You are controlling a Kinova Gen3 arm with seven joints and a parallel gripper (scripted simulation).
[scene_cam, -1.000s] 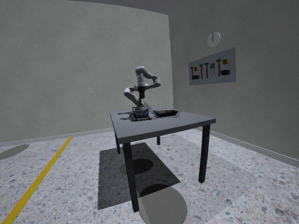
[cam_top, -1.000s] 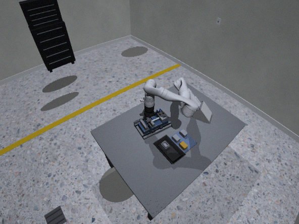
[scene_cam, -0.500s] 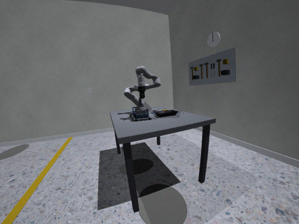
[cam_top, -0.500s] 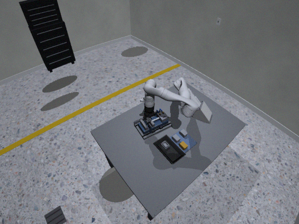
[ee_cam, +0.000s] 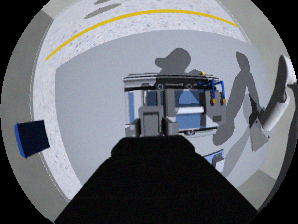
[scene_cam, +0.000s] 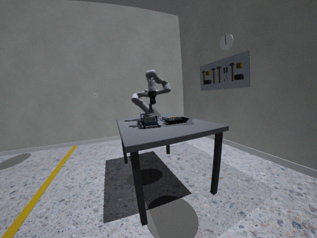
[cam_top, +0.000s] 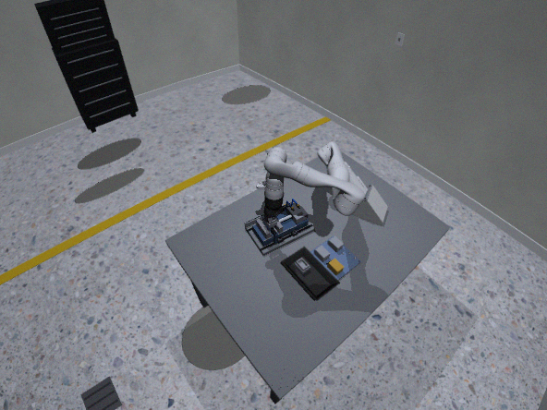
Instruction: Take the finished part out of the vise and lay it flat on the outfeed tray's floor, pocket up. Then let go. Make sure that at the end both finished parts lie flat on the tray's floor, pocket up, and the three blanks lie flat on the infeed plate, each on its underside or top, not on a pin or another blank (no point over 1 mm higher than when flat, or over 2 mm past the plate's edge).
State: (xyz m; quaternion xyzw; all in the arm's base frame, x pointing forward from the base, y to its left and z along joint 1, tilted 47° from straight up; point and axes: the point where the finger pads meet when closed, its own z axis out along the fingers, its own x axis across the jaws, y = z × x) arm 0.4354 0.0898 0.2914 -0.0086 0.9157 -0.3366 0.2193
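Right now my hand is 33 cm to the right of the yellow block, 15 cm above it and 12 cm past it. From my hand the other things lie so: vise (13 cm below, 7 cm behind, 1 cm to the right).
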